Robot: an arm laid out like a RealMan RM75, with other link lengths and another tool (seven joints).
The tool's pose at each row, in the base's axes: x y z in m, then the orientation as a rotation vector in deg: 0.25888 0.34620 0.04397 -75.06 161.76 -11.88; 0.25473 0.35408 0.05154 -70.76 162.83 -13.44; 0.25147 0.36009 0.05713 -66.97 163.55 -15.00; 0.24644 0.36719 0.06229 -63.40 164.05 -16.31; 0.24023 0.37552 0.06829 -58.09 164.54 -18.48; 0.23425 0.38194 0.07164 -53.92 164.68 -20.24; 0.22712 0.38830 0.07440 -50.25 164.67 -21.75; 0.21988 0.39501 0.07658 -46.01 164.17 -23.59; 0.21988 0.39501 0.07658 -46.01 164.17 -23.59; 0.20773 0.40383 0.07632 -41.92 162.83 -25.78; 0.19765 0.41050 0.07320 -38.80 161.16 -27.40; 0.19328 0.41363 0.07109 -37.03 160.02 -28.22; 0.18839 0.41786 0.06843 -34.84 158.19 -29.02; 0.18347 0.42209 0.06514 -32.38 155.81 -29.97; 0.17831 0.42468 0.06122 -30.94 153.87 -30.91
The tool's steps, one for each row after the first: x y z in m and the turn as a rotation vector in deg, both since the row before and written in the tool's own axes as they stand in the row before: -0.00305 0.00720 -0.00869 1.17 0.01 2.83; -0.00199 0.00556 -0.00657 1.20 -0.02 2.46; -0.00127 0.00756 -0.00660 1.08 -0.14 2.30; -0.00092 0.00899 -0.00789 1.80 -0.22 3.40; 0.00060 0.00778 -0.00522 1.51 -0.25 2.65; 0.00191 0.00836 -0.00503 1.33 -0.26 2.34; 0.00214 0.00865 -0.00477 1.75 -0.61 2.67; 0.00000 0.00000 0.00000 0.00 0.00 0.00; 0.00568 0.01325 -0.00420 2.22 -1.13 2.54; 0.00570 0.01105 -0.00111 1.89 -1.39 1.94; 0.00260 0.00516 -0.00006 1.08 -0.97 1.12; 0.00273 0.00644 -0.00015 1.34 -1.62 1.42; 0.00302 0.00662 0.00018 1.66 -2.07 1.62; 0.00427 0.00546 0.00081 1.39 -1.59 0.92
